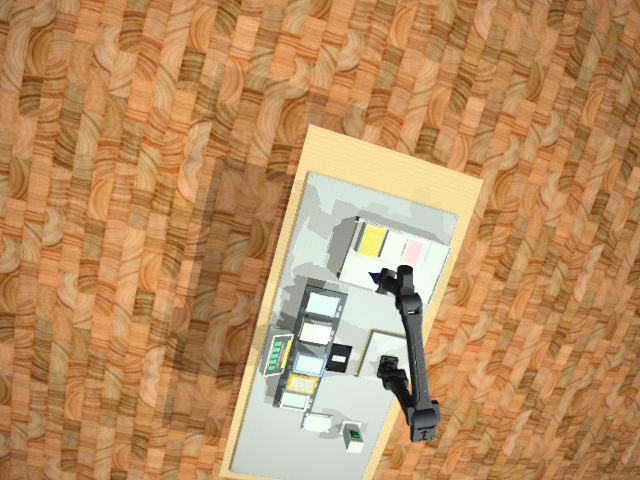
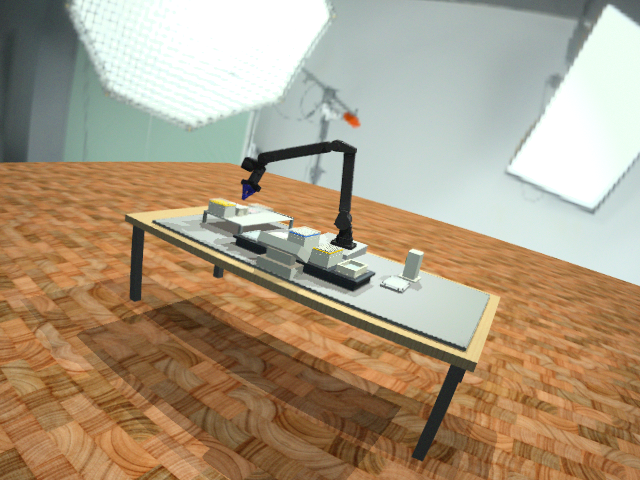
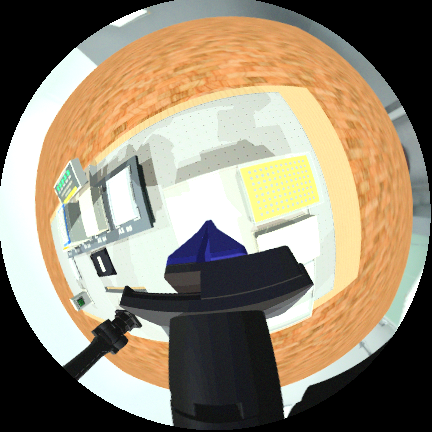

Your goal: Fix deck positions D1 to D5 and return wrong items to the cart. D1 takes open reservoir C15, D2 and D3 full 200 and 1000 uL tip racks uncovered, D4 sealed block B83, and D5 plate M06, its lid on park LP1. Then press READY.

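Pixels of known places: gripper, fingertip midpoint: (image 1: 369, 272) (image 2: 242, 199) (image 3: 209, 223); arm's base, origin of the base link: (image 1: 387, 366) (image 2: 343, 245) (image 3: 128, 317).
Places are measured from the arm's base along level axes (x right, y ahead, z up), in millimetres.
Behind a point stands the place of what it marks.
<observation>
My gripper (image 1: 373, 277) {y 246, x 497, z 137 mm} (image 2: 245, 198) {y 246, x 497, z 137 mm} (image 3: 209, 223) {y 246, x 497, z 137 mm}, with blue fingertips, is shut and empty. It hangs above the raised white cart (image 1: 356, 269) {y 270, x 475, z 31 mm} (image 2: 264, 219) {y 97, x 436, z 31 mm} (image 3: 186, 212) {y 275, x 447, z 31 mm}. On the cart are a yellow tip rack (image 1: 371, 240) {y 254, x 623, z 102 mm} (image 2: 222, 207) {y 300, x 579, z 81 mm} (image 3: 280, 187) {y 250, x 604, z 102 mm}, a white box (image 1: 392, 244) {y 151, x 617, z 73 mm} (image 3: 289, 237) {y 164, x 603, z 73 mm} and a pink-topped item (image 1: 413, 251) {y 39, x 598, z 48 mm}. The dark deck (image 1: 342, 300) {y 299, x 320, z 18 mm} carries a pale plate (image 1: 323, 303) {y 384, x 300, z 33 mm} (image 3: 121, 195) {y 383, x 302, z 30 mm}, a white block (image 1: 316, 332) {y 395, x 173, z 63 mm}, a blue-rimmed rack (image 1: 309, 363) {y 410, x 53, z 122 mm} (image 2: 303, 236) {y 474, x 14, z 113 mm}, a yellow-rimmed rack (image 1: 301, 383) {y 420, x -76, z 83 mm} (image 2: 327, 255) {y 482, x -109, z 70 mm} and a pale open reservoir (image 1: 294, 400) {y 428, x -210, z 31 mm} (image 2: 352, 268) {y 415, x -203, z 29 mm}. Small labels are unreadable.
A panel with green marks (image 1: 276, 354) {y 554, x 59, z 89 mm} (image 3: 68, 181) {y 541, x 94, z 85 mm} stands behind the deck. A black pad (image 1: 339, 358) {y 242, x 8, z -21 mm} (image 3: 103, 262) {y 245, x 32, z -21 mm}, a flat pale piece (image 1: 316, 422) {y 288, x -362, z -11 mm} (image 2: 395, 283) {y 305, x -374, z -11 mm} and an upright white post (image 1: 354, 441) {y 110, x -364, z 98 mm} (image 2: 413, 264) {y 135, x -403, z 48 mm} stand near it. The arm's base is beside an L-shaped edging (image 1: 364, 352) {y 122, x 50, z -29 mm}.
</observation>
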